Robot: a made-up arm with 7 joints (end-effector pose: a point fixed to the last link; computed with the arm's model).
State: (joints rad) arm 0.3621 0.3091 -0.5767 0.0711 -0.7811 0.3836 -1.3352
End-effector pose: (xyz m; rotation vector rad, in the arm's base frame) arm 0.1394 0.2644 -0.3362 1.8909 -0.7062 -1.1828
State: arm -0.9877 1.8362 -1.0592 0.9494 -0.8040 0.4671 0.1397
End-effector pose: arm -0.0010 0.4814 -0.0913 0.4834 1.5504 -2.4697
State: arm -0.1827 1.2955 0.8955 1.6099 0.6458 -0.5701 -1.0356
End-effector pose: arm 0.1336 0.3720 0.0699 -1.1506 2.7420 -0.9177
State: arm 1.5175 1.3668 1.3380 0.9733 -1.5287 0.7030 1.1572
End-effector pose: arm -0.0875 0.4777 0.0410 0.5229 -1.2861 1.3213
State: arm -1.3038 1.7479 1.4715 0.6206 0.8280 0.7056 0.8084
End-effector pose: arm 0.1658 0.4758 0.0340 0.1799 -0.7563 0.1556
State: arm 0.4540 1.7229 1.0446 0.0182 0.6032 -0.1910 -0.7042
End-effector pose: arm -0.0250 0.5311 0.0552 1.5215 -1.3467 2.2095
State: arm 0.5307 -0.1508 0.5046 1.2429 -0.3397 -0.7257 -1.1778
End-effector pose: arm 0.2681 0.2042 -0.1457 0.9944 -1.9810 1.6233
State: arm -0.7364 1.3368 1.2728 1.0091 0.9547 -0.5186 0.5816
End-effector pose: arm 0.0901 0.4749 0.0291 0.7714 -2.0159 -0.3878
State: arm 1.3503 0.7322 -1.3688 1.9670 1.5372 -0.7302 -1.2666
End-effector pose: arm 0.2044 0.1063 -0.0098 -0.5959 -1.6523 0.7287
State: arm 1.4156 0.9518 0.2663 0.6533 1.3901 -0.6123 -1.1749
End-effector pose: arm 0.1882 0.4513 0.0833 0.3815 1.2615 -2.6827
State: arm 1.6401 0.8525 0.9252 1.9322 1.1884 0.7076 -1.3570
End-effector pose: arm -0.0334 0.3419 0.1049 0.5318 2.1947 -2.0016
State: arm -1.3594 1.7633 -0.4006 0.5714 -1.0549 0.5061 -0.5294
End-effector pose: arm 0.0468 0.5070 -0.0867 -0.8366 -0.8028 2.6860
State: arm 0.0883 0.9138 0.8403 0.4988 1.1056 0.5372 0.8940
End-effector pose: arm 0.0749 0.4799 -0.1583 -0.6016 -1.6048 0.9174
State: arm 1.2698 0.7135 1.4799 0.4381 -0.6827 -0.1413 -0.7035
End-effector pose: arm 0.2134 0.4537 -0.0586 1.0040 -1.1801 1.9202
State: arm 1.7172 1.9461 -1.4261 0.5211 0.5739 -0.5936 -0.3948
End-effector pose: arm -0.0445 0.5204 0.0072 2.0096 -1.2872 0.3492
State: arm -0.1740 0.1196 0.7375 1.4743 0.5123 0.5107 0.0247
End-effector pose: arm 0.1047 0.3071 -0.2130 0.0734 -0.9842 0.8599
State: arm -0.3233 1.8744 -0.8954 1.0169 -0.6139 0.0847 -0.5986
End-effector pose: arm 0.0851 0.4704 -0.0640 1.2953 0.0918 -2.2855
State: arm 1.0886 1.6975 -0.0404 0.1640 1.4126 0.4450 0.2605
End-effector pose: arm -0.0268 0.5306 0.0490 0.2186 -1.8953 1.4151
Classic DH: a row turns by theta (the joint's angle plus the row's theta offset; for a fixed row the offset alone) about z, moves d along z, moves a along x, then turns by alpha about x. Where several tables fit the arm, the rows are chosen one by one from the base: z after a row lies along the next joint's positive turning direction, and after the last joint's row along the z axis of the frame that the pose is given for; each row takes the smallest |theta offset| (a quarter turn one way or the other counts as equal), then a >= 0, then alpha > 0; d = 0 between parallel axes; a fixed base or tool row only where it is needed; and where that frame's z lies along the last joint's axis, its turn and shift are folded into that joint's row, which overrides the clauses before.
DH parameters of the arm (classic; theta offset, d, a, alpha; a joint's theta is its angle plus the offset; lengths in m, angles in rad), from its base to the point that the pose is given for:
base (fixed): 0 0 0 1.5708
joint 1: 1.5708 -0.156 0 1.5708
joint 2: 1.5708 0 0 1.5708
joint 3: 1.5708 -0.19 0 1.5708
joint 4: 0 0 0 -1.5708
joint 5: 0 -0.19 0 -1.5708
joint 6: -1.5708 0 0 1.5708
joint 7: 1.5708 0 0 1.5708
tool (fixed): -1.5708 0 0 0

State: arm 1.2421 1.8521 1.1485 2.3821 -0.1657 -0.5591 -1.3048
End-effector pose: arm -0.1049 0.1730 0.0924 -0.4208 0.5746 0.2129
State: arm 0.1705 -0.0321 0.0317 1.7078 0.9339 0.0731 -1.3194
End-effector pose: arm 0.2133 0.1567 -0.1299 0.0849 -0.8756 1.4600
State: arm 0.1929 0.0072 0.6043 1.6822 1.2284 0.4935 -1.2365
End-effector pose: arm 0.1847 0.2645 -0.1352 -0.0549 -0.6396 1.6275
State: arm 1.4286 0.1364 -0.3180 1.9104 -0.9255 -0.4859 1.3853
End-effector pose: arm 0.1559 0.1177 0.1496 -1.7304 1.4944 2.1399
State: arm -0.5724 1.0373 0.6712 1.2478 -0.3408 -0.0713 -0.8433
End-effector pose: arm 0.1019 0.4285 -0.1023 2.0190 -1.1825 -0.4060
